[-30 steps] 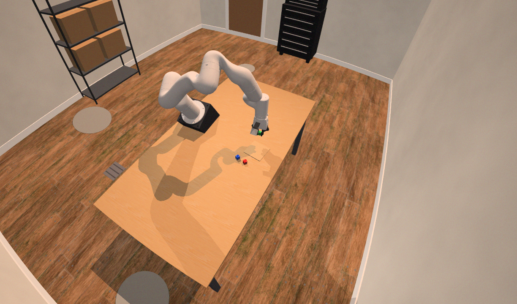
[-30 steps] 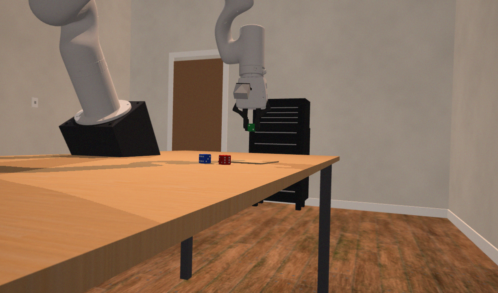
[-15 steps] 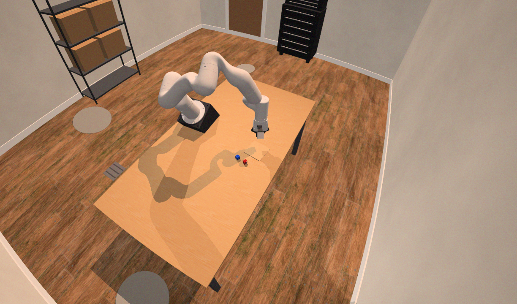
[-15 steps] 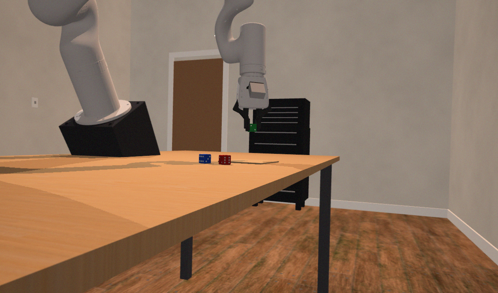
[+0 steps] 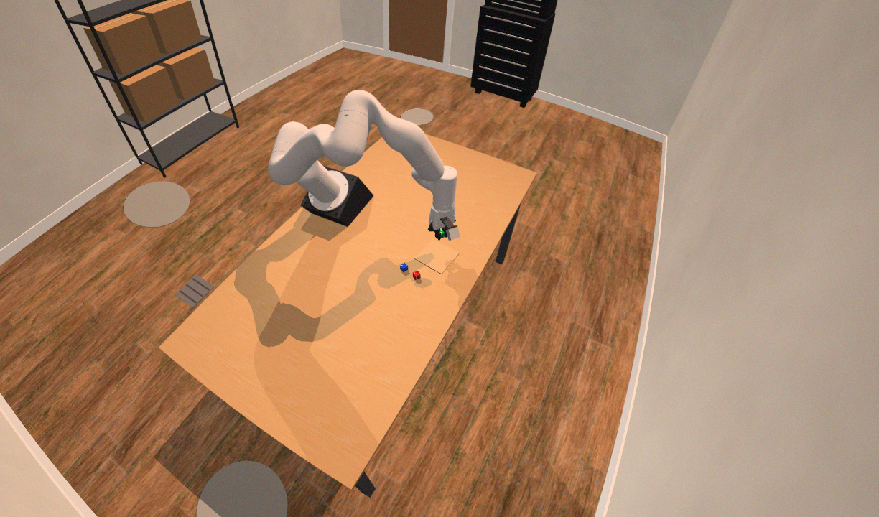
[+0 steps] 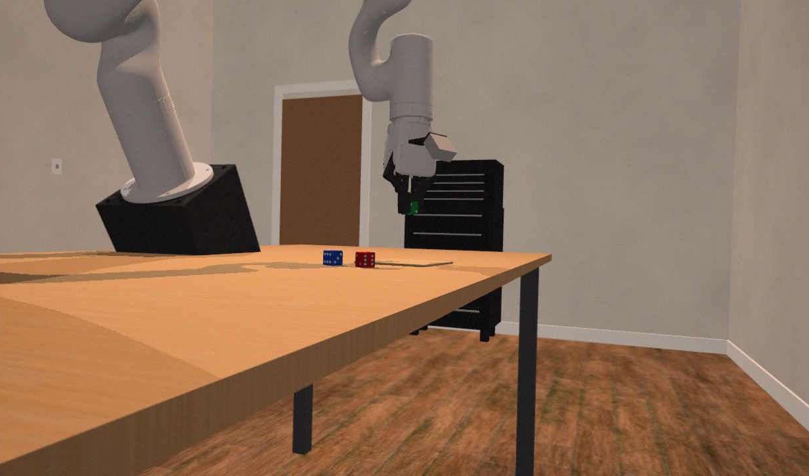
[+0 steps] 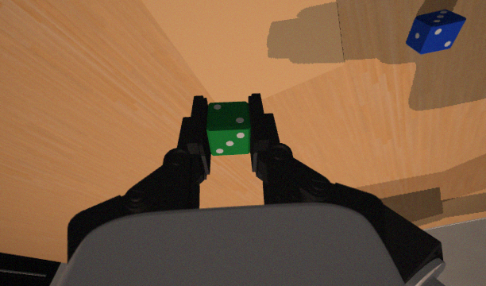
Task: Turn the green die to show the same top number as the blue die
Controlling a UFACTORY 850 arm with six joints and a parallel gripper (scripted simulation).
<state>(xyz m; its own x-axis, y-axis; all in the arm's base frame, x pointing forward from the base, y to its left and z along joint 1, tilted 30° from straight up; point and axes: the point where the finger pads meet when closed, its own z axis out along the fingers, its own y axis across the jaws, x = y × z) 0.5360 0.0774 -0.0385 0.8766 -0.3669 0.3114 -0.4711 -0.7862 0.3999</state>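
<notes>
Now: hand 30 mm to the left of the tan mat and 110 mm above it. From my hand the other things lie so: blue die: 70 mm behind, 170 mm to the right, 100 mm below; red die: 10 mm behind, 170 mm to the right, 100 mm below; green die: 10 mm below.
</notes>
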